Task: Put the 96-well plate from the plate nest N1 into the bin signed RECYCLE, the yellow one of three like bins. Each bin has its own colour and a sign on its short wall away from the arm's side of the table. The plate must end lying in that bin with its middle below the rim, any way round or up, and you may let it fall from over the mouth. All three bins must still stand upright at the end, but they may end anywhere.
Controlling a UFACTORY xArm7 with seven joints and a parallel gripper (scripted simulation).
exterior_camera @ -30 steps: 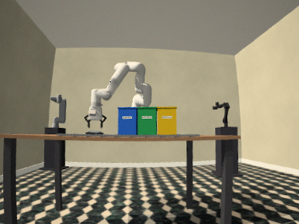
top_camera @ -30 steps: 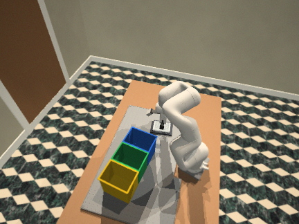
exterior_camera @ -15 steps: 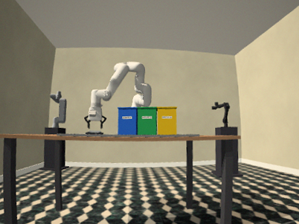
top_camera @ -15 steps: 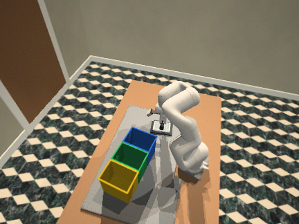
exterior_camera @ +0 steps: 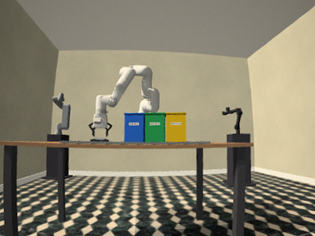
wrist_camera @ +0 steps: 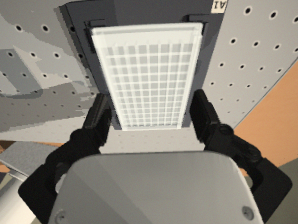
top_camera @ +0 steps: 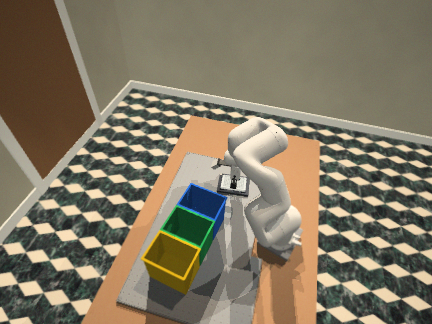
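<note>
The white 96-well plate lies 3 cm below my hand. Round my hand: blue bin: 5 cm ahead, 27 cm to the left, 5 cm above; then dark plate nest: 4 cm below; then green bin: 5 cm ahead, 40 cm to the left, 5 cm above.
</note>
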